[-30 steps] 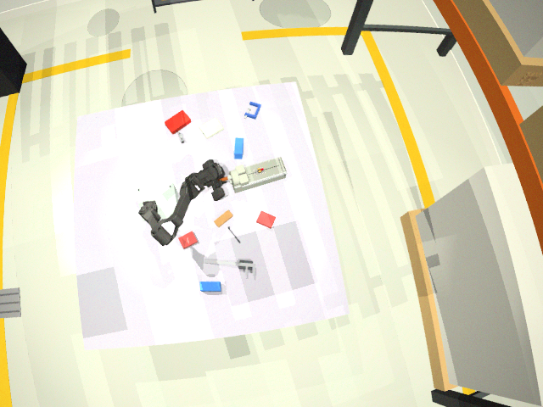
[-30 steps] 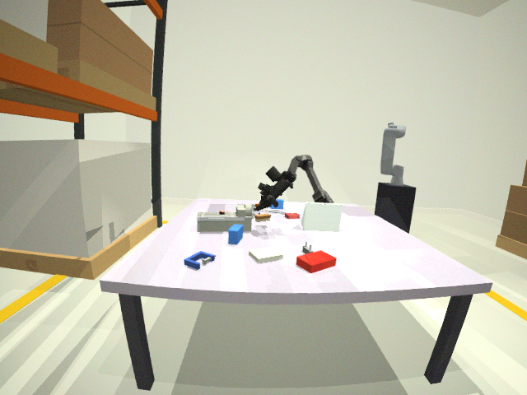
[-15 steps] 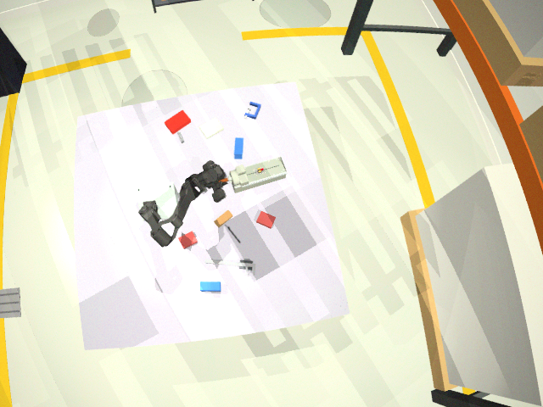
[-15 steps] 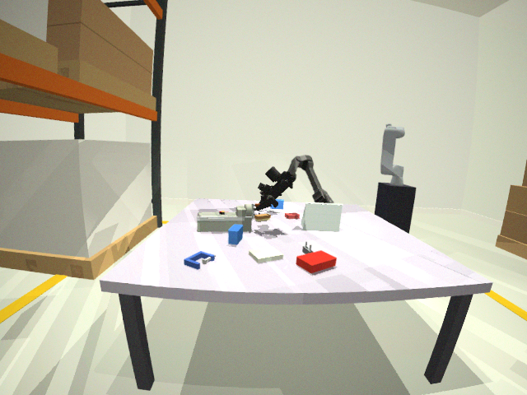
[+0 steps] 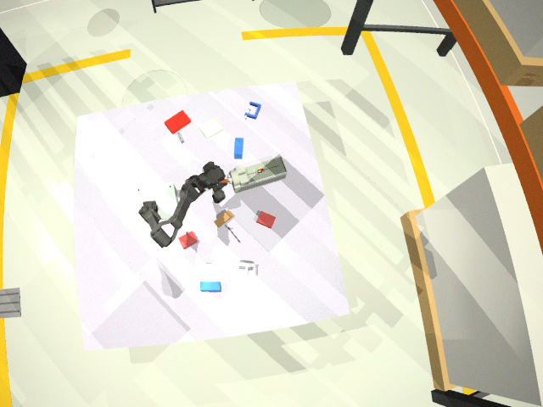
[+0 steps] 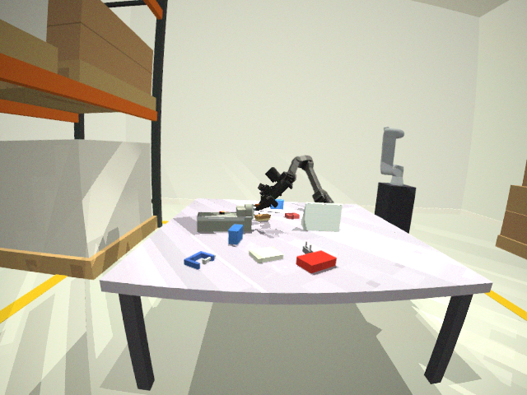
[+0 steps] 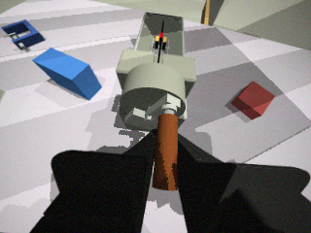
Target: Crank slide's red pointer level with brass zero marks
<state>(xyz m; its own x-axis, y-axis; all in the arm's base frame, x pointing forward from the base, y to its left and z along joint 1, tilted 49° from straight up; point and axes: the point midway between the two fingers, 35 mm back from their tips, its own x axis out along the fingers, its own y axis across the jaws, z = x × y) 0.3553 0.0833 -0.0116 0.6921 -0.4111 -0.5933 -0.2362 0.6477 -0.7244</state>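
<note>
The brown block lies 150 mm to the right of my gripper tip, 80 mm below it and 30 mm behind it. Also, from my gripper tip: red pointer (170 mm ahead, 50 mm to the left, 10 mm below); then crank (10 mm to the left, 10 mm above); then orange-brown crank handle (20 mm behind, 20 mm above).
</note>
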